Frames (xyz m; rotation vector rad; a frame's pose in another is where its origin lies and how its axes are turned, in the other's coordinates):
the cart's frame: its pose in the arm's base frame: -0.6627 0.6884 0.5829 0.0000 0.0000 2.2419
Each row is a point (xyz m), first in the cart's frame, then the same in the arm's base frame.
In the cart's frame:
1: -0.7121 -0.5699 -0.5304
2: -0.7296 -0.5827 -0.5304
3: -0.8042 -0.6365 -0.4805
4: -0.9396 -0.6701 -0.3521
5: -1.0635 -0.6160 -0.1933
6: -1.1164 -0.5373 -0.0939
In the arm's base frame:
1: 0.2264 0.4851 0.0525
2: 0.2473 0.4794 0.0525
3: 0.3359 0.4544 0.1024
4: 0.4464 0.3693 0.2308
5: 0.4810 0.2386 0.3896
6: 0.4523 0.1482 0.4890

